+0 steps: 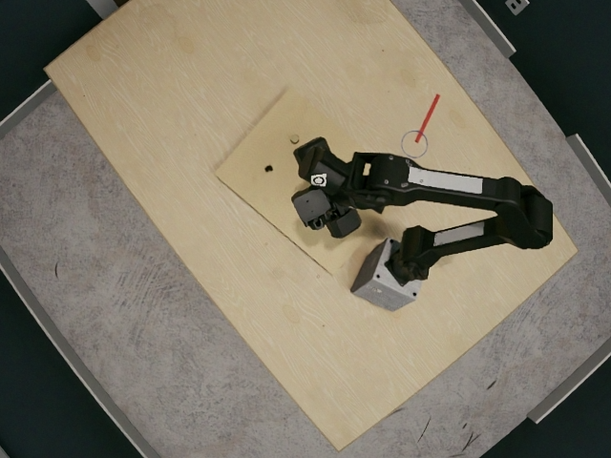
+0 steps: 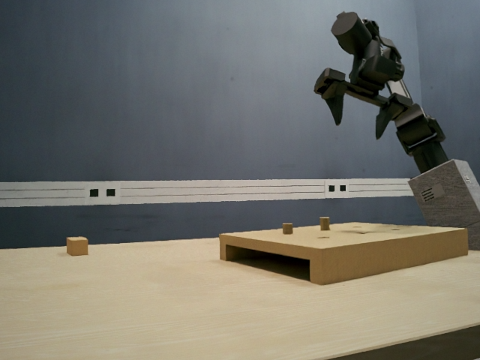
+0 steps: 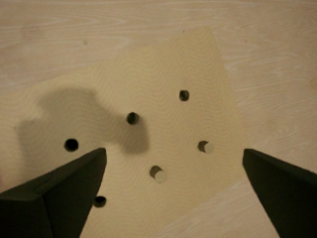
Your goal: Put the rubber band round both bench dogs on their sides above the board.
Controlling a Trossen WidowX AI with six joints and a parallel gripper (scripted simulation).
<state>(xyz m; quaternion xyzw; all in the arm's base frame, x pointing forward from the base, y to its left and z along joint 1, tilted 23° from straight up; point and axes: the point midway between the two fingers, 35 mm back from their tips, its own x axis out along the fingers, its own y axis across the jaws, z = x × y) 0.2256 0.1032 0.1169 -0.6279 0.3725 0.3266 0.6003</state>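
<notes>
Right now my hand is 380 mm to the left of the red strip, 270 mm above it and 20 mm past it. Round my hand: wooden board: 240 mm below, 30 mm to the right, 30 mm ahead; then small wooden cube: 530 mm ahead, 340 mm to the right, 250 mm below.
</notes>
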